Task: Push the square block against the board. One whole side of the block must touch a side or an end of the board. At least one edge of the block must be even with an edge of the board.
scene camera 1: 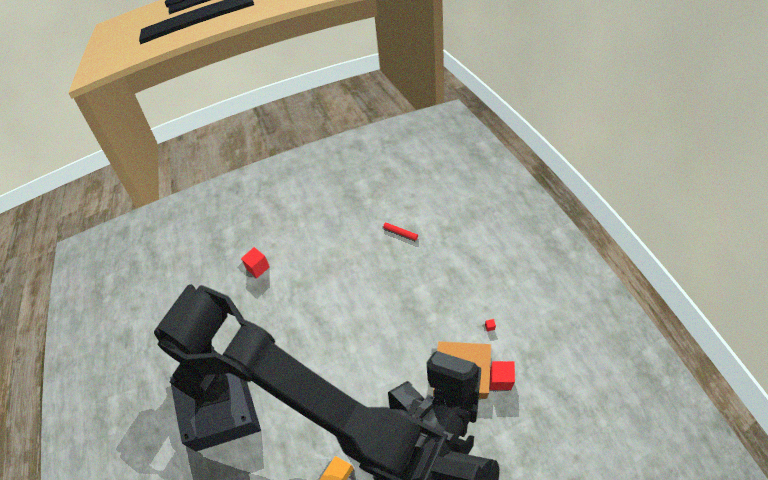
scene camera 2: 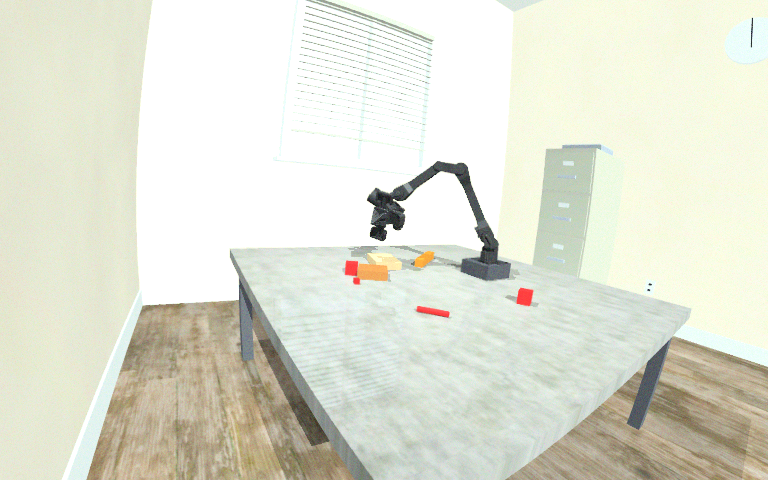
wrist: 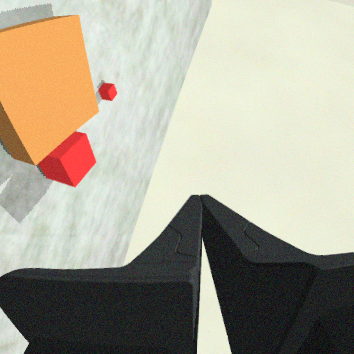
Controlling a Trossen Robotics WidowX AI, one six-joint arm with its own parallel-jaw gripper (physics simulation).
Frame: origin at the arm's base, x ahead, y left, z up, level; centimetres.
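Seen in the pictures: gripper, fingertip midpoint: [scene camera 1: 478, 368] [scene camera 2: 371, 223] [wrist: 198, 202]; arm's base, link origin: [scene camera 1: 211, 388] [scene camera 2: 488, 262].
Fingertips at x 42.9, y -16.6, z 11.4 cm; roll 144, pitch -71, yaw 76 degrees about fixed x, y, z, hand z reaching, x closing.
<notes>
Pixels of each thing's top centre, then the offset from my fingertips to it.
- orange board, top centre: [wrist: 54, 86] [scene camera 1: 463, 366] [scene camera 2: 373, 267] dx +1.5, dy +6.5, dz -14.1 cm
- red square block, top centre: [wrist: 79, 160] [scene camera 1: 503, 371] [scene camera 2: 352, 262] dx +7.4, dy +2.3, dz -13.1 cm
- tiny red cube, top centre: [wrist: 112, 91] [scene camera 1: 490, 323] [scene camera 2: 356, 278] dx +10.4, dy +13.2, dz -15.5 cm
- red rod, top centre: [scene camera 1: 400, 229] [scene camera 2: 433, 309] dx +2.8, dy +42.2, dz -15.7 cm
- yellow-orange bar, top centre: [scene camera 2: 425, 255] dx -31.9, dy -9.7, dz -14.0 cm
- cream slab, top centre: [scene camera 2: 383, 257] dx -10.6, dy -8.1, dz -14.1 cm
The orange board [scene camera 1: 464, 348] [scene camera 2: 372, 272] [wrist: 45, 85] lies flat on the table, partly hidden by the arm in the first scene view. The red square block [scene camera 1: 502, 374] [scene camera 2: 351, 267] [wrist: 72, 160] stands against one side of it, with one whole face appearing to touch. In the wrist view, one block edge looks about even with the board's near corner; a small offset cannot be ruled out. My gripper [wrist: 198, 202] is shut and empty, above the table and apart from block and board. Its fingertips are hard to make out in the scene views.
A tiny red cube [scene camera 1: 490, 324] [scene camera 2: 356, 280] [wrist: 108, 91] lies near the board. A red rod [scene camera 1: 400, 231] [scene camera 2: 432, 311], another red cube [scene camera 1: 255, 262] [scene camera 2: 525, 296], a yellow-orange bar [scene camera 1: 338, 468] [scene camera 2: 424, 259] and a cream slab [scene camera 2: 384, 260] are also on the table.
</notes>
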